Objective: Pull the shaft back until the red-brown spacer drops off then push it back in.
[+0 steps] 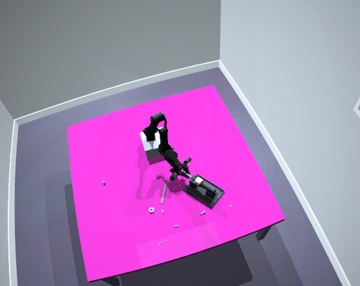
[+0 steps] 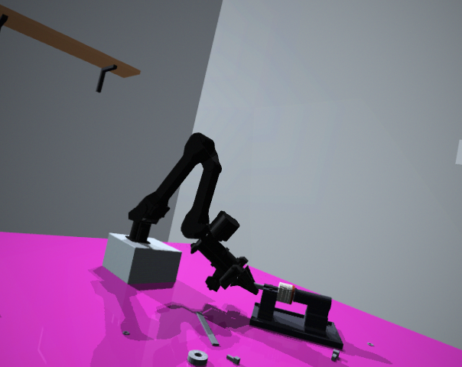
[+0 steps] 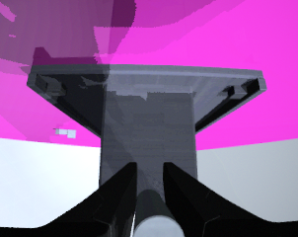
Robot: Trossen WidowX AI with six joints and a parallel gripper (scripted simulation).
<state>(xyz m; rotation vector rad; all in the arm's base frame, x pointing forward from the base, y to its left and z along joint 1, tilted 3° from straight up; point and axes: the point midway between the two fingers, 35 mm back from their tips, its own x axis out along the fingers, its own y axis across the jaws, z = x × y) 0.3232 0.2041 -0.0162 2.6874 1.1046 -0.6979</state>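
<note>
The white spacer is 5 cm to the left of my gripper tip, 5 cm ahead of it and 2 cm above it. The rest, counted from my gripper tip: grey flat bar 18 cm to the right, 6 cm below, 5 cm ahead; then grey shaft 2 cm to the left, 2 cm ahead, 2 cm above; then red-brown spacer 6 cm to the left, 6 cm ahead, 2 cm above.
</note>
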